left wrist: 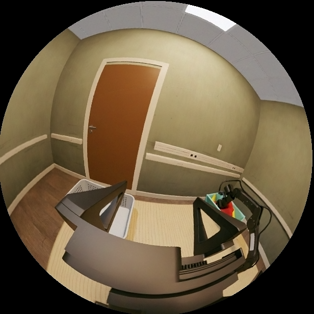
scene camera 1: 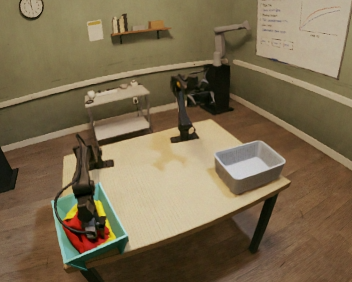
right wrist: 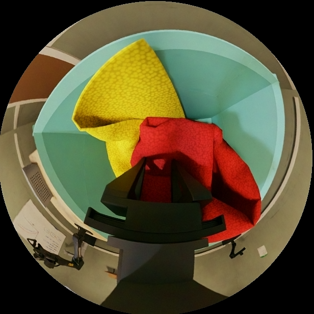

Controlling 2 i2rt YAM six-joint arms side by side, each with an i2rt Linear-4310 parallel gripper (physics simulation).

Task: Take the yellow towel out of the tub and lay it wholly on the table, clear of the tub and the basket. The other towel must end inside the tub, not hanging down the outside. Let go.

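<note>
The teal tub (scene camera 1: 112,215) (right wrist: 235,95) stands at the table's near left corner in scene camera 1. Inside it the yellow towel (scene camera 1: 102,210) (right wrist: 132,85) lies partly under the crumpled red towel (scene camera 1: 77,238) (right wrist: 180,135). My right gripper (scene camera 1: 92,233) (right wrist: 158,160) is down in the tub at the red towel, its fingers partly closed but apart, with red cloth showing between them; the contact is hard to see. My left gripper (scene camera 1: 201,101) (left wrist: 162,194) is wide open and empty, raised far from the tub.
The grey basket (scene camera 1: 240,176) (left wrist: 120,226) (right wrist: 39,185) stands at the right side of the table (scene camera 1: 165,200) in scene camera 1. The left arm's base (scene camera 1: 185,136) is at the table's far edge. A cart (scene camera 1: 121,127) stands behind the table.
</note>
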